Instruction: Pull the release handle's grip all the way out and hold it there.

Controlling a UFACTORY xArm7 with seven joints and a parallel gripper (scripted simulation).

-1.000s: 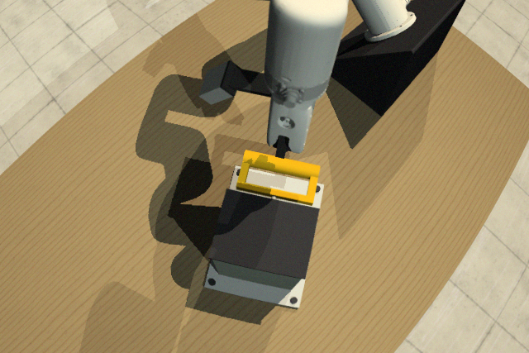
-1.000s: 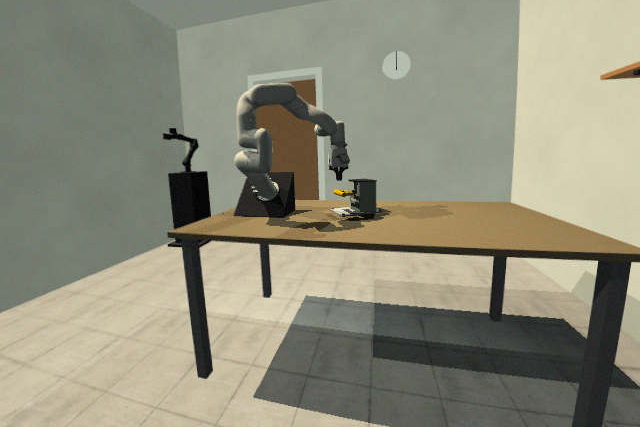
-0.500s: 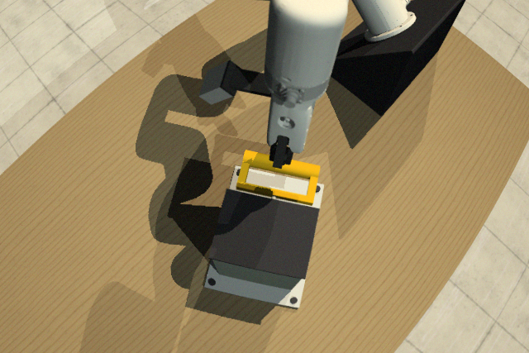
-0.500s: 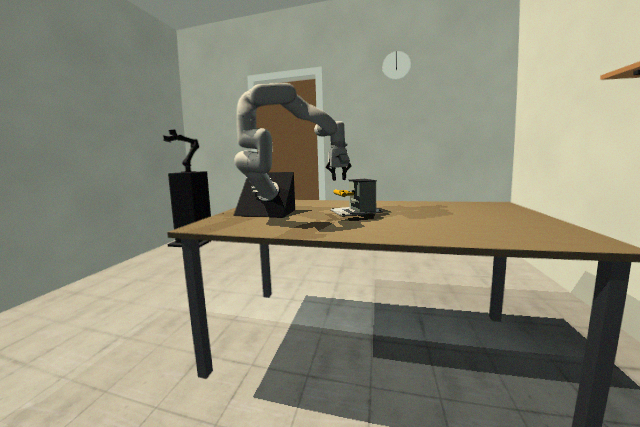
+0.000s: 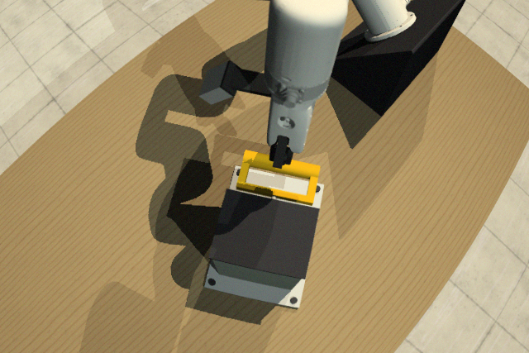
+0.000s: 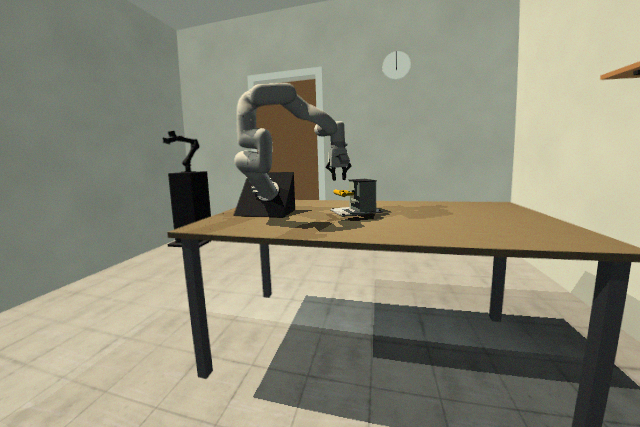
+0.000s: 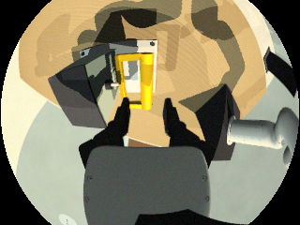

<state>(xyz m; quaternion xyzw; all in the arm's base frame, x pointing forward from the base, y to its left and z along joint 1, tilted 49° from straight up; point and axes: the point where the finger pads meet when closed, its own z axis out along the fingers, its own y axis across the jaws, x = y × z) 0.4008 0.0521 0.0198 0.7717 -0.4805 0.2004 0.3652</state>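
Now: the base plate 9 cm ahead of my hand, 5 cm to the left of it and 19 cm below it.
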